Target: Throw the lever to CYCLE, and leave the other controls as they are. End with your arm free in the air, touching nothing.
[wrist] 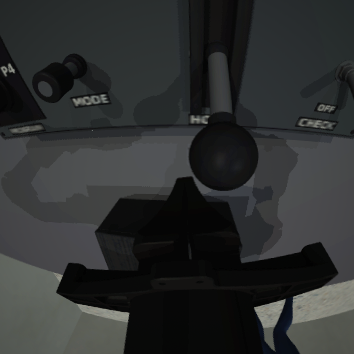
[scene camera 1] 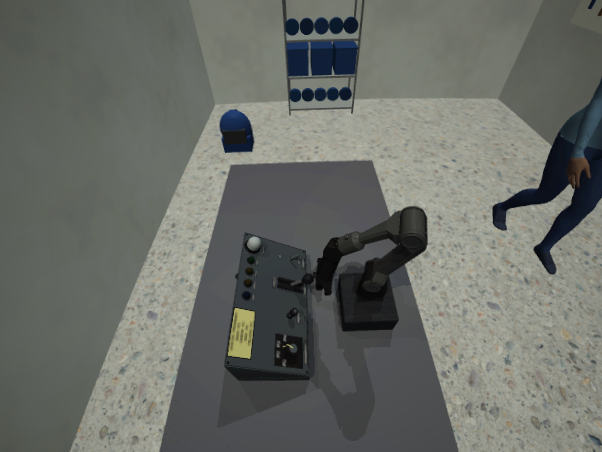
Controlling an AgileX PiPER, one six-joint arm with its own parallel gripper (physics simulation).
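Note:
The lever, with its black ball knob [scene camera 1: 307,279] [wrist: 223,156] on a grey shaft, leans toward the arm at the near end of its slot in the control panel [scene camera 1: 267,320] [wrist: 145,55]. A label starting "HO" shows partly behind the shaft in the wrist view; I cannot read a CYCLE label. My gripper [scene camera 1: 324,291] [wrist: 185,185] is shut, its fingertips together just on the arm's side of the ball and slightly to its left in the wrist view. A small gap seems to separate them, but contact is hard to judge.
Beside the lever are the MODE knob [scene camera 1: 292,313] [wrist: 52,82] and the CHECK toggle [scene camera 1: 295,259] [wrist: 345,72]. A rotary selector [scene camera 1: 293,348], coloured buttons, a white dome [scene camera 1: 254,244] and a yellow label [scene camera 1: 241,333] are on the panel. A person [scene camera 1: 575,165] is at the right.

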